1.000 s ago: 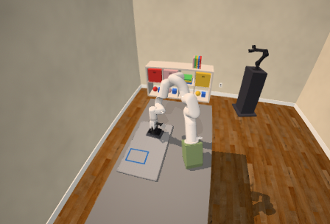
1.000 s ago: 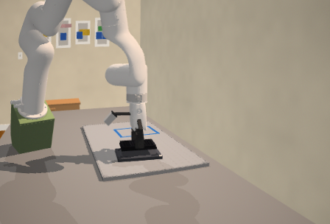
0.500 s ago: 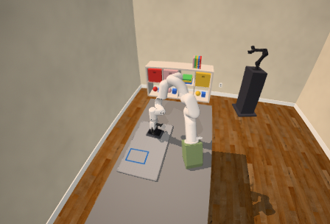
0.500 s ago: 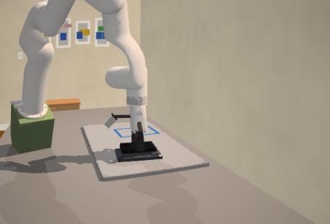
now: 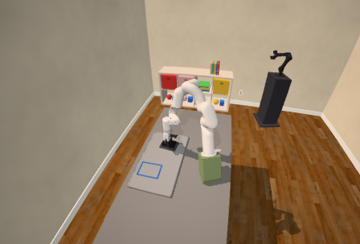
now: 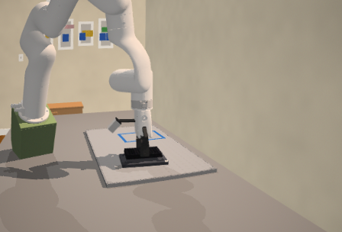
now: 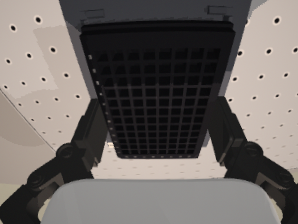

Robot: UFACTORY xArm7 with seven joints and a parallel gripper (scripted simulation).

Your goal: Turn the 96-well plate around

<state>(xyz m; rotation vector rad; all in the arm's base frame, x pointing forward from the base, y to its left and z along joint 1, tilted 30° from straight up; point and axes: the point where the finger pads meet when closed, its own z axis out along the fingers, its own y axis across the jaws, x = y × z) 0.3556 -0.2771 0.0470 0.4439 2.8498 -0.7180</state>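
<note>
The dark plate nest N1 lies 4 cm below my hand. The rest, counted from my hand: black 96-well plate (1 cm below).
</note>
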